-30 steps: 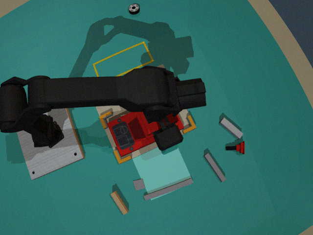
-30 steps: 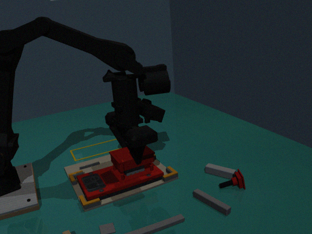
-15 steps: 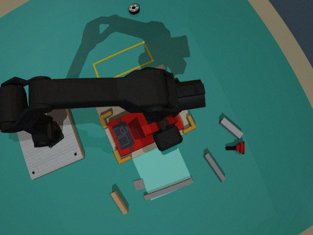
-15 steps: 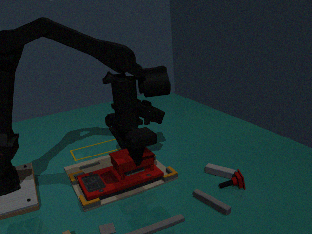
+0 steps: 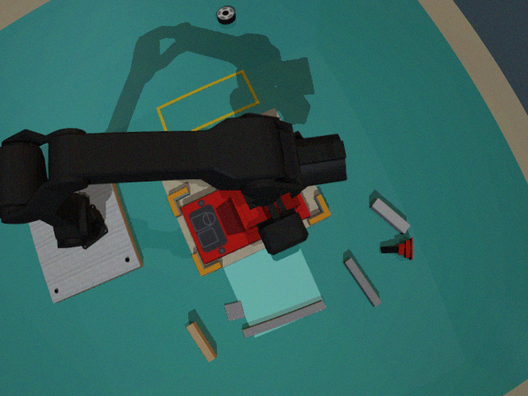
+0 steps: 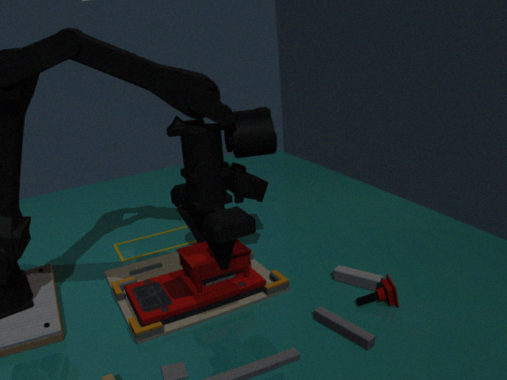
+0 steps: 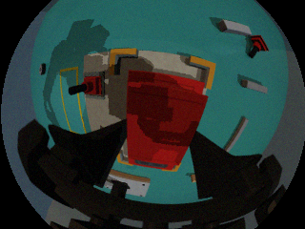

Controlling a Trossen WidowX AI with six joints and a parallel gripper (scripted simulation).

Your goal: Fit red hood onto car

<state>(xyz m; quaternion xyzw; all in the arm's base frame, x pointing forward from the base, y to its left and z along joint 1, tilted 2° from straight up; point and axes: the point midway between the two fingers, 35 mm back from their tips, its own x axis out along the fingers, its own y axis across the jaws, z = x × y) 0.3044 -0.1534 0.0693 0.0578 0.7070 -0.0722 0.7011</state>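
Right now my gripper tip is 30 mm above the grey engine block. Also, from my gripper tip: red hood 10 mm above; long grey bar 90 mm behind, 190 mm to the right, 50 mm below; red knob 150 mm ahead, 210 mm to the right, 40 mm below.
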